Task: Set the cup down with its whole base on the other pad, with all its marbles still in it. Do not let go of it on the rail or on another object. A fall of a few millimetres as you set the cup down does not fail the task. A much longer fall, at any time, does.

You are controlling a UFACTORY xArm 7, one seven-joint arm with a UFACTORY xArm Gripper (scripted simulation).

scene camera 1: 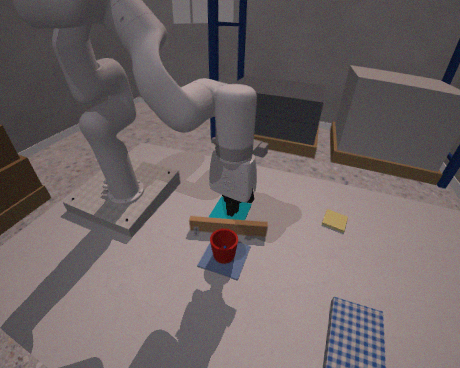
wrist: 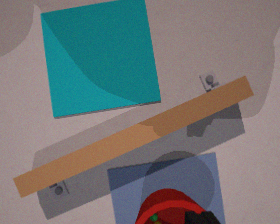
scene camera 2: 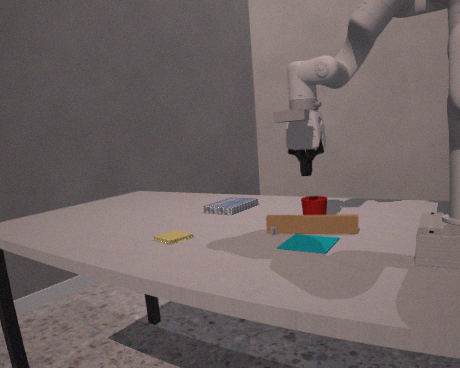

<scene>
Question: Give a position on a wooden rail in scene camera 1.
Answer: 206, 224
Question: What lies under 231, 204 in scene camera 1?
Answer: My gripper.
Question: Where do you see a wooden rail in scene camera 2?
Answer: At 286, 224
</scene>
